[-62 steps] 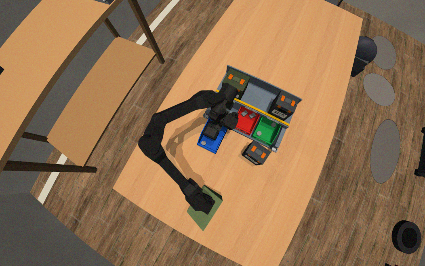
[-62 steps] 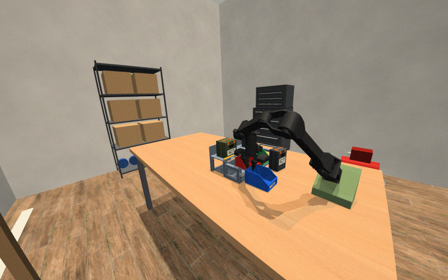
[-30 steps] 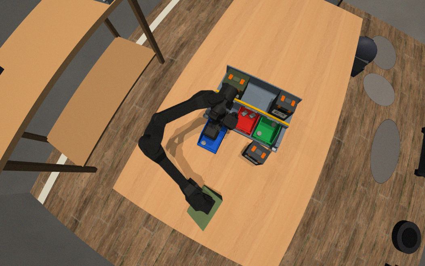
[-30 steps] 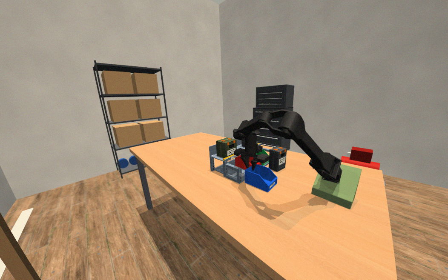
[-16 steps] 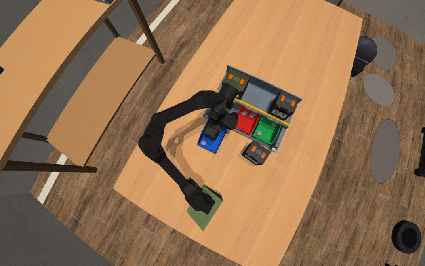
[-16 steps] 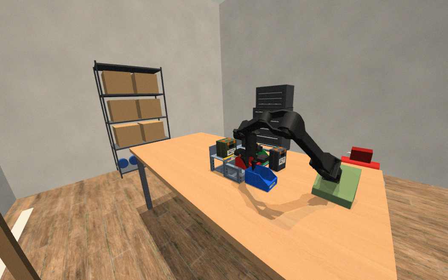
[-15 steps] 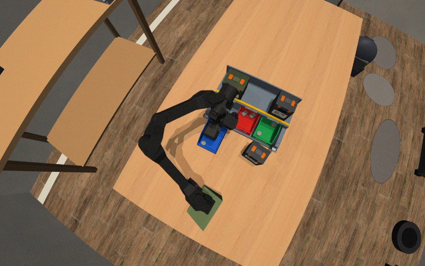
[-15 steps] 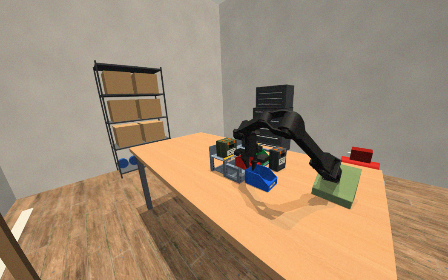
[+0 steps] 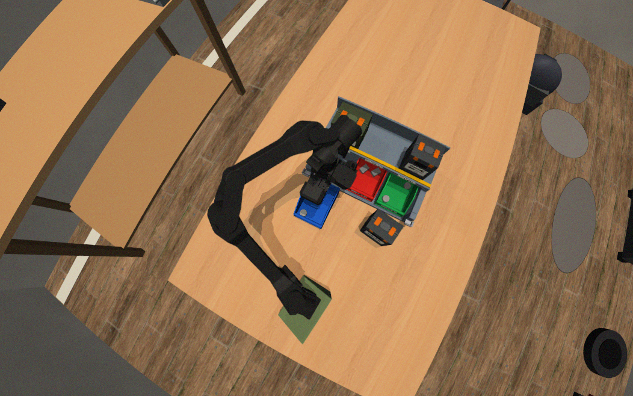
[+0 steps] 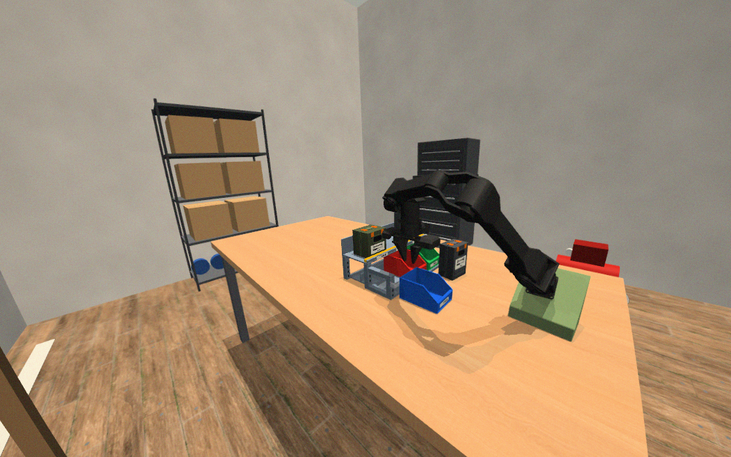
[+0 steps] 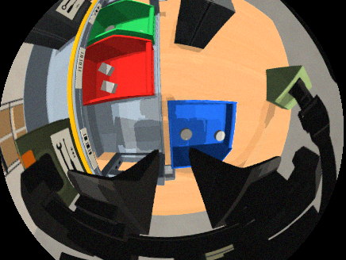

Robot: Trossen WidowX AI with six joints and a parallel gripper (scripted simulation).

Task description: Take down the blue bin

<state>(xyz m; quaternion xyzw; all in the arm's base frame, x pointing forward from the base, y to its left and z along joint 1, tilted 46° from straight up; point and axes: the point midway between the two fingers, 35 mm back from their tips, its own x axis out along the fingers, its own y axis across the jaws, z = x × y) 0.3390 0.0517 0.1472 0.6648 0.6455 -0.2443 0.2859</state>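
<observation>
My hand is 6 cm past the blue open bin and 11 cm above it. Round my hand: olive case 17 cm ahead, 1 cm to the left; then red bin 10 cm ahead, 11 cm to the right, 10 cm below; then green bin 10 cm ahead, 22 cm to the right, 10 cm below.
</observation>
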